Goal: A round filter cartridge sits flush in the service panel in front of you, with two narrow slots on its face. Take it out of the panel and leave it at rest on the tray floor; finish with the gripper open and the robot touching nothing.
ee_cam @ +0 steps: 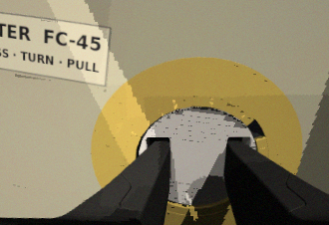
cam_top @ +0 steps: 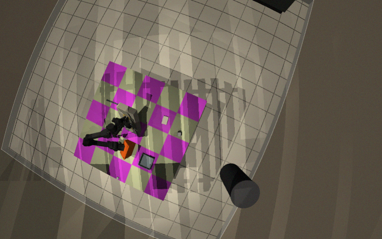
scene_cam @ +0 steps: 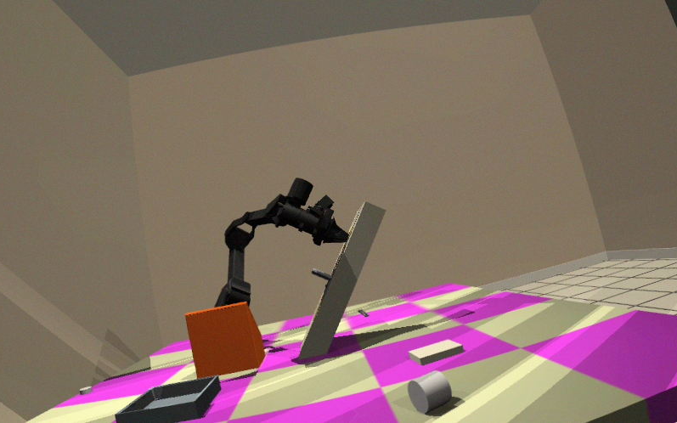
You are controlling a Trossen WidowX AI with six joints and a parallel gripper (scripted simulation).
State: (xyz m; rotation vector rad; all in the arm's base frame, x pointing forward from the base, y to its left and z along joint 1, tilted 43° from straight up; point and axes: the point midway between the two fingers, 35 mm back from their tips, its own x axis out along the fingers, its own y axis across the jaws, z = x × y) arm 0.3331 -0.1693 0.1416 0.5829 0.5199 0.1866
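Now: the round filter cartridge 1 cm ahead of my gripper tip and 1 cm below it. Round my gripper tip: flat beige slab 6 cm ahead, 31 cm to the right, 26 cm below; then grey tray 46 cm behind, 25 cm to the right, 26 cm below.
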